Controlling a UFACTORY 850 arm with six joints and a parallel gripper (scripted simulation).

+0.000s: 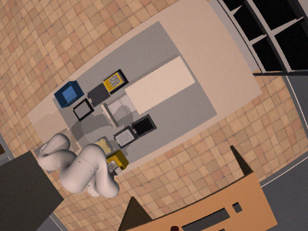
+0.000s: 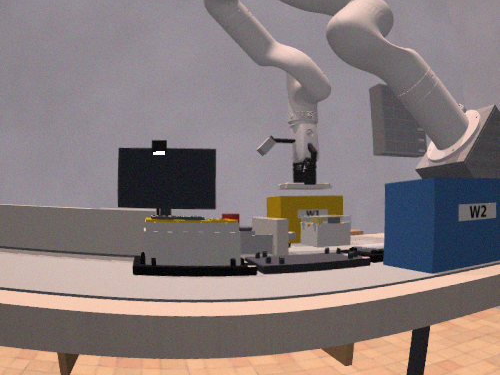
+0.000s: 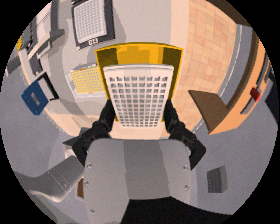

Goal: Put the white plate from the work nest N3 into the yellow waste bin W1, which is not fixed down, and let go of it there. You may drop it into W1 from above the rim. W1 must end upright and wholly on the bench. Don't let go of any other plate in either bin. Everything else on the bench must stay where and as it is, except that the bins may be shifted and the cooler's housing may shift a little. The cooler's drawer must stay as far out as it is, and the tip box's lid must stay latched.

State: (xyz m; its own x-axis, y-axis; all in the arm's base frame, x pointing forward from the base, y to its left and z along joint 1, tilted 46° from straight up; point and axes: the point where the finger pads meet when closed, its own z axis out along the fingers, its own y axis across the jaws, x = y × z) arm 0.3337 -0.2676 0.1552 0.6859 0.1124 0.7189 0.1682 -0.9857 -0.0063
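Right now my hand is 1 cm above the white plate. Also, from my hand: yellow bin W1: 12 cm below; then drawer: 21 cm ahead, 38 cm to the left, 14 cm below; then black plate: 31 cm ahead, 21 cm to the left, 14 cm below.
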